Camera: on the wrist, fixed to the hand. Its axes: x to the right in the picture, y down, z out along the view.
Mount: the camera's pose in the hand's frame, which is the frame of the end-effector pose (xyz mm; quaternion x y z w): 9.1 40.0 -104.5 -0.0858 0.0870 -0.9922 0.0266
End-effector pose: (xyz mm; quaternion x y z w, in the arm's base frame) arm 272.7 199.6 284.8 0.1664 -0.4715 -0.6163 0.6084
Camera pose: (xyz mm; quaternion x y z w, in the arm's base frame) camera 376.0 159.2 267.3 -0.4736 -0.2584 0.6460 0.5400
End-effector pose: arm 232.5 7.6 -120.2 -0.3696 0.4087 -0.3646 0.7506
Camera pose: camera 153.7 -8.5 -198.5 0.4480 0.2593 0.7515 0.4090
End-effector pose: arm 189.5 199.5 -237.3 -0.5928 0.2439 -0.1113 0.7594
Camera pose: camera 140.0 117.8 -296.3 0.3132 0.5061 0.7871 0.1623
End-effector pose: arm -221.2 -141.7 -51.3 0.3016 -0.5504 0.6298 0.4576
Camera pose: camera -248.2 -37.2 -82.1 0.4601 0.2704 -0.4583 0.7108
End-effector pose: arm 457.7 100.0 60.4 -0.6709 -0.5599 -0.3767 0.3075
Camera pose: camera 481.0 10.2 123.6 -0.5440 0.6214 0.4215 0.3744
